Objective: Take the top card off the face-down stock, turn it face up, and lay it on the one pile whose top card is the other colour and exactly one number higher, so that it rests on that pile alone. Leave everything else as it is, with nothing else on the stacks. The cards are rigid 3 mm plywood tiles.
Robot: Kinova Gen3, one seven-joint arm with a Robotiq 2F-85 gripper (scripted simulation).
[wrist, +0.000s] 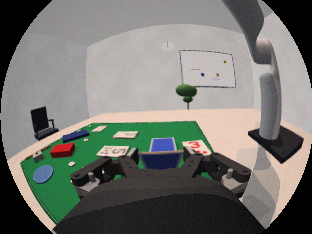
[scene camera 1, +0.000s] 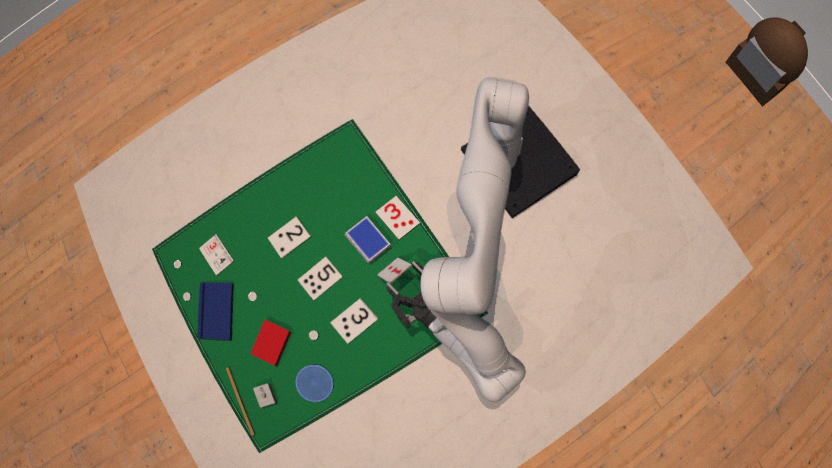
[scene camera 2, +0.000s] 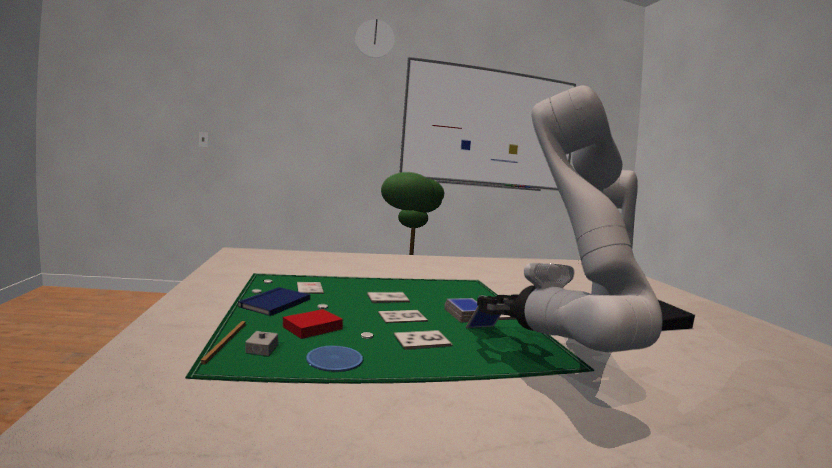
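Note:
The gripper appears in the pictures, with the wrist view and scene camera 1 both showing it, and a red box and a green mat can be seen as well.

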